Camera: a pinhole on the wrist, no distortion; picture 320 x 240 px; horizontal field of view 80.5 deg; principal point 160.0 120.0 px. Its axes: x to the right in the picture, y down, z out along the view. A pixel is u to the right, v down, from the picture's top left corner.
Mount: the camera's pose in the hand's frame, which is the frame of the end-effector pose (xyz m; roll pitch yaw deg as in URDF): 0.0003 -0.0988 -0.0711 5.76 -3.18 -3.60
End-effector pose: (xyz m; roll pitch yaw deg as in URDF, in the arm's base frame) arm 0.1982 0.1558 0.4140 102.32 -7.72 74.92
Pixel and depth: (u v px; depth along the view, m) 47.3 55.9 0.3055
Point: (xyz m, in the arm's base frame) 0.3088 -0.0491 0.1287
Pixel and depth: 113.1 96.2 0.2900
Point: 0.3464 0.0499 0.2039
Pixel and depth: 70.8 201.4 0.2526
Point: 0.3390 -0.0068 0.3505
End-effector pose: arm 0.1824 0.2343 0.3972 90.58 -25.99 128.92
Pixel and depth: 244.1 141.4 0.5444
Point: 0.4123 0.7268 0.3908
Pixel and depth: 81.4 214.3 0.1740
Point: 0.3017 0.2556 0.3399
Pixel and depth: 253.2 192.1 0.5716
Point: 0.4633 0.7375 0.5459
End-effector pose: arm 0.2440 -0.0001 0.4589 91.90 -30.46 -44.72
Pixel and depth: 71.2 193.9 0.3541
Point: -0.0688 -0.0923 0.3727
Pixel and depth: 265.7 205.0 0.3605
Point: 0.1363 -0.3364 0.5581
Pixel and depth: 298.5 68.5 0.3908
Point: 0.2775 -0.4745 0.3550
